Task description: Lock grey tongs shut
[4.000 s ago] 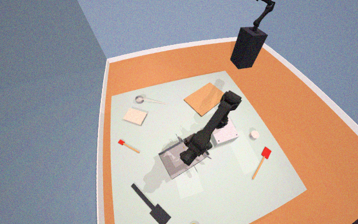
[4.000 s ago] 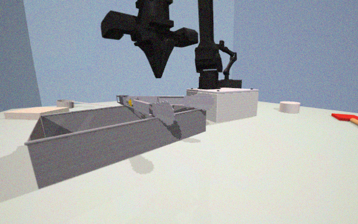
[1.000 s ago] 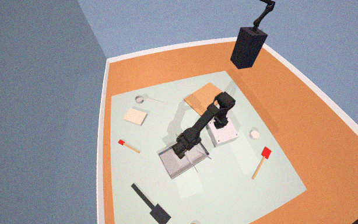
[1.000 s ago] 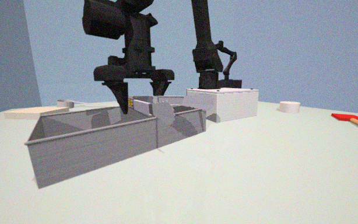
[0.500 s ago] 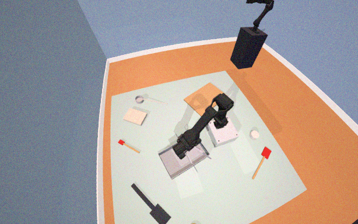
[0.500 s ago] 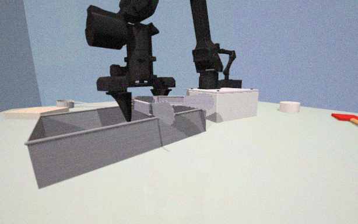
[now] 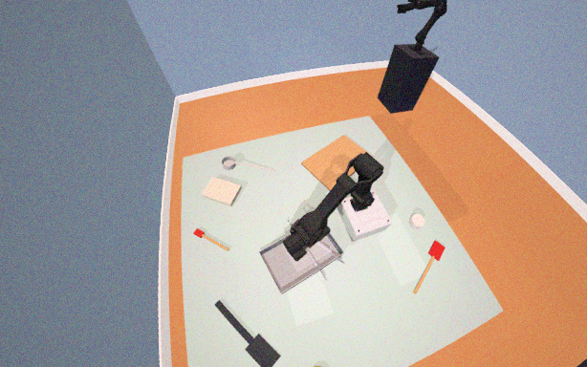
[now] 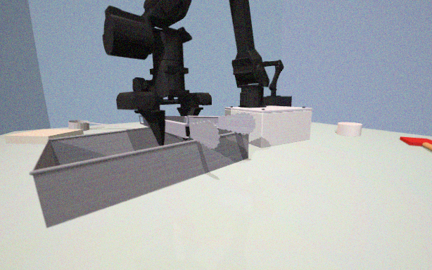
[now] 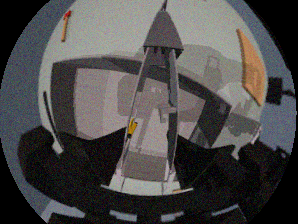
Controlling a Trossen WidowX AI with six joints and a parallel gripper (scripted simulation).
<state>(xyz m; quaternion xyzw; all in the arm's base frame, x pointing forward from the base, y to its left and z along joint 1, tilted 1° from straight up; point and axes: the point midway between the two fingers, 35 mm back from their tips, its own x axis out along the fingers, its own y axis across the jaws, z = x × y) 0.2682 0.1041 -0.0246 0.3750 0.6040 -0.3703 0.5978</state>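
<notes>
Now: the grey roasting tin 40 mm ahead of my gripper tip and 30 mm to the left of it. Also, from my gripper tip: wooden board: 310 mm behind, 430 mm to the right, 20 mm below; black spatula: 320 mm ahead, 280 mm to the left, 30 mm below; pale board: 360 mm ahead, 400 mm to the right, 20 mm below.
</notes>
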